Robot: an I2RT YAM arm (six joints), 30 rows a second.
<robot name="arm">
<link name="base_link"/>
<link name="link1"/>
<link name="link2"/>
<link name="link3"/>
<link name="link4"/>
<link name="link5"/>
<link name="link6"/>
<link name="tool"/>
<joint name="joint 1" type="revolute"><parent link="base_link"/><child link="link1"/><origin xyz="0.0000 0.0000 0.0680" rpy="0.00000 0.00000 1.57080"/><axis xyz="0 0 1"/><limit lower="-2.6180" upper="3.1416"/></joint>
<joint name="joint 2" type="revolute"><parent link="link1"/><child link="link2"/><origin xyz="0.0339 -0.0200 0.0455" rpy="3.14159 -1.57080 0.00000"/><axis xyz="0 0 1"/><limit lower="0.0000" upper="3.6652"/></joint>
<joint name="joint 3" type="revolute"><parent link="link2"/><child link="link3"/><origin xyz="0.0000 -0.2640 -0.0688" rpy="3.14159 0.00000 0.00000"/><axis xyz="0 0 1"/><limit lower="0.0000" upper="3.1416"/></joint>
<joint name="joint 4" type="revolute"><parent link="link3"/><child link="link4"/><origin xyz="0.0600 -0.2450 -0.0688" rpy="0.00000 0.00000 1.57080"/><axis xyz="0 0 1"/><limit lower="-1.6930" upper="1.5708"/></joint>
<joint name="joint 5" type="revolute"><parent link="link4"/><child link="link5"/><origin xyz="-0.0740 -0.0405 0.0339" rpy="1.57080 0.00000 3.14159"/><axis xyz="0 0 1"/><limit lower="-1.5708" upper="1.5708"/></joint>
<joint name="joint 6" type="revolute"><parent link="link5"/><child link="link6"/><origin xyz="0.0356 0.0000 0.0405" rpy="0.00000 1.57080 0.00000"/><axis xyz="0 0 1"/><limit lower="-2.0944" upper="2.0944"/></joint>
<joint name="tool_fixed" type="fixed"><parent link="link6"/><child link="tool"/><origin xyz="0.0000 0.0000 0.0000" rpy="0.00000 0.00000 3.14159"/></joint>
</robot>
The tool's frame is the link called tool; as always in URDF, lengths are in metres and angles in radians.
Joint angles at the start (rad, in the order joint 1, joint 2, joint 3, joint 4, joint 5, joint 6):
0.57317, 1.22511, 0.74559, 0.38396, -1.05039, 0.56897
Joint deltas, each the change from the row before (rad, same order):
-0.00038, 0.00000, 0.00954, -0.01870, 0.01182, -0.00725
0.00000, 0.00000, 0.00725, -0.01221, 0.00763, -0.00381
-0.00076, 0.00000, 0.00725, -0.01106, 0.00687, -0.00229
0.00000, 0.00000, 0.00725, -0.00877, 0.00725, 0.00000
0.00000, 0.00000, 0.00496, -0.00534, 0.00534, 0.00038
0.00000, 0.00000, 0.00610, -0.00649, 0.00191, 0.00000
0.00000, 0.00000, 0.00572, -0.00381, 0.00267, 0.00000
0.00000, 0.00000, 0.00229, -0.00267, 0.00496, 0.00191
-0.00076, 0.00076, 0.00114, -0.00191, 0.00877, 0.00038
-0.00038, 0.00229, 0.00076, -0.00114, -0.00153, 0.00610
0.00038, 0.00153, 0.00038, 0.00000, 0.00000, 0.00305
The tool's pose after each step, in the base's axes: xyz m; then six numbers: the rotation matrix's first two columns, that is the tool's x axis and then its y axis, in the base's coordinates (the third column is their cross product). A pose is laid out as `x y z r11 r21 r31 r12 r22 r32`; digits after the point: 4 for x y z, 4 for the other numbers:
0.2084 0.1709 0.2948 -0.6044 -0.0682 -0.7937 -0.7955 -0.0020 0.6060
0.2089 0.1711 0.2961 -0.6049 -0.0663 -0.7936 -0.7955 0.0058 0.6059
0.2096 0.1711 0.2975 -0.6058 -0.0639 -0.7931 -0.7952 0.0134 0.6063
0.2102 0.1713 0.2991 -0.6069 -0.0607 -0.7925 -0.7945 0.0200 0.6069
0.2106 0.1715 0.3003 -0.6075 -0.0580 -0.7922 -0.7942 0.0247 0.6072
0.2109 0.1716 0.3018 -0.6077 -0.0572 -0.7921 -0.7940 0.0264 0.6073
0.2112 0.1718 0.3034 -0.6065 -0.0550 -0.7932 -0.7950 0.0281 0.6059
0.2115 0.1718 0.3039 -0.6083 -0.0525 -0.7920 -0.7937 0.0325 0.6074
0.2121 0.1718 0.3039 -0.6096 -0.0480 -0.7912 -0.7927 0.0410 0.6083
0.2125 0.1720 0.3034 -0.6163 -0.0495 -0.7860 -0.7875 0.0412 0.6149
0.2127 0.1722 0.3032 -0.6194 -0.0501 -0.7835 -0.7851 0.0415 0.6180

